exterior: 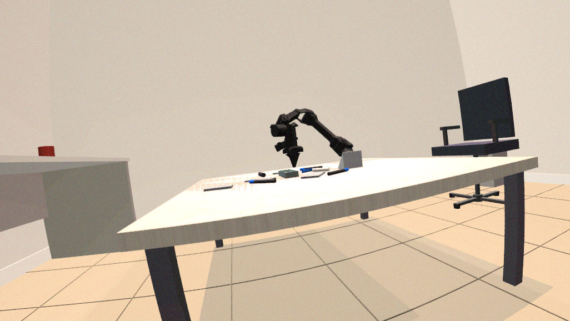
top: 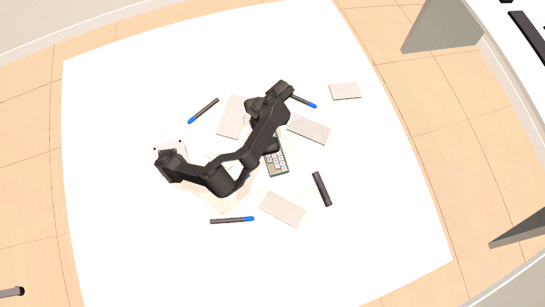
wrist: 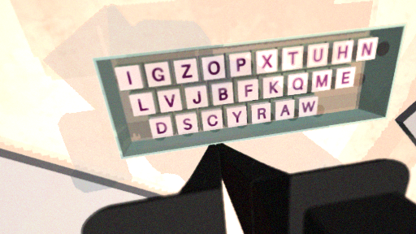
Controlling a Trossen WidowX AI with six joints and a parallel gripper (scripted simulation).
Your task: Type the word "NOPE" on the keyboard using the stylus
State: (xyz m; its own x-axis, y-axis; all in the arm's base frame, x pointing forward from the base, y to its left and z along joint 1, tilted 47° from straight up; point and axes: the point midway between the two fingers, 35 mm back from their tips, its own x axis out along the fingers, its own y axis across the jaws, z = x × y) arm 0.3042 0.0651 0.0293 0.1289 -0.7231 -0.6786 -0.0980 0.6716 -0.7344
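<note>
My gripper tip is now 5 cm short of the P key, 3 cm above it and 2 cm to the left of it. Round my gripper tip: stylus: 20 cm to the right, 16 cm ahead, 3 cm below.
</note>
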